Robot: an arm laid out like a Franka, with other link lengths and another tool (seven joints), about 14 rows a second.
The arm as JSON. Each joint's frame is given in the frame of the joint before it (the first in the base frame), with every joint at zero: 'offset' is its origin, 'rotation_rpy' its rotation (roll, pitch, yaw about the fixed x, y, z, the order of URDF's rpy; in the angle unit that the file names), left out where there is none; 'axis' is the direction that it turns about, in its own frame. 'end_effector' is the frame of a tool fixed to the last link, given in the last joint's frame.
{
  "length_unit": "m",
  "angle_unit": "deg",
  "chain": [
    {
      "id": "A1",
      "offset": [
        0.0,
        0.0,
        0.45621
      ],
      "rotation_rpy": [
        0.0,
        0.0,
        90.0
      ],
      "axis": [
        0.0,
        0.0,
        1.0
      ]
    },
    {
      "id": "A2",
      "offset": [
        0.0,
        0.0,
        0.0
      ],
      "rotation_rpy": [
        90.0,
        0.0,
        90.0
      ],
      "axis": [
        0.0,
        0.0,
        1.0
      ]
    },
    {
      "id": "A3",
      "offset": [
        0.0,
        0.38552,
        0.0
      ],
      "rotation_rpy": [
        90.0,
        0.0,
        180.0
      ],
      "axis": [
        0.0,
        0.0,
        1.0
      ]
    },
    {
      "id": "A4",
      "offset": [
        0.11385,
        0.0,
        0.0
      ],
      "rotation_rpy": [
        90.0,
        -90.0,
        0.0
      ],
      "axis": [
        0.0,
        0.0,
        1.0
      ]
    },
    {
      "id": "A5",
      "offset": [
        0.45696,
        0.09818,
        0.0
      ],
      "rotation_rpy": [
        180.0,
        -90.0,
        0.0
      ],
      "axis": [
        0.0,
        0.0,
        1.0
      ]
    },
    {
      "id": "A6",
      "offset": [
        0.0,
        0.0,
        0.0
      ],
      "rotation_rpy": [
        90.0,
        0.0,
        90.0
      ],
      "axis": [
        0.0,
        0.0,
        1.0
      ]
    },
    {
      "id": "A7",
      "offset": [
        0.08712,
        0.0,
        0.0
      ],
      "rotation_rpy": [
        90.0,
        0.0,
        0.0
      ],
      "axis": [
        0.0,
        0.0,
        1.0
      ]
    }
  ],
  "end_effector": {
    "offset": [
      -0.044,
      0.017,
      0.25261
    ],
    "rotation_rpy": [
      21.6,
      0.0,
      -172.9
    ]
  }
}
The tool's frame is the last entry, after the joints.
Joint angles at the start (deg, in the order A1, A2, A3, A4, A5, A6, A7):
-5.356 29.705 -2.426 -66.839 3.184 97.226 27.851
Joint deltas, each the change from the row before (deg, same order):
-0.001 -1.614 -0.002 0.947 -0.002 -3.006 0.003
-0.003 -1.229 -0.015 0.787 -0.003 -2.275 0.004
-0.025 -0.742 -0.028 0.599 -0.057 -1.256 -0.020
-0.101 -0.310 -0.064 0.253 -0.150 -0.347 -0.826
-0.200 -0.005 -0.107 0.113 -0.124 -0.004 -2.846
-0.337 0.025 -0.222 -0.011 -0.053 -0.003 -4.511
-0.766 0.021 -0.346 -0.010 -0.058 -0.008 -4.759
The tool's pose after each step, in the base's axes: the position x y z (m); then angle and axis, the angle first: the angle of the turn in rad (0 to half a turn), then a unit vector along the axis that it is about. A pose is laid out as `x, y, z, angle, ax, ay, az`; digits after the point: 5 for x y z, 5 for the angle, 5 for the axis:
0.78204, -0.08141, 0.55704, 3.00121, -0.35789, -0.92039, 0.15745
0.77213, -0.08019, 0.57908, 2.99691, -0.35693, -0.92072, 0.15769
0.76658, -0.08030, 0.59342, 2.99860, -0.35683, -0.92073, 0.15786
0.76452, -0.08343, 0.59948, 3.00527, -0.35167, -0.92249, 0.15916
0.76378, -0.09011, 0.60044, 3.01655, -0.33130, -0.92955, 0.16177
0.76231, -0.10091, 0.59992, 3.03001, -0.29897, -0.93986, 0.16515
0.75987, -0.11900, 0.59951, 3.04279, -0.26874, -0.94832, 0.16874

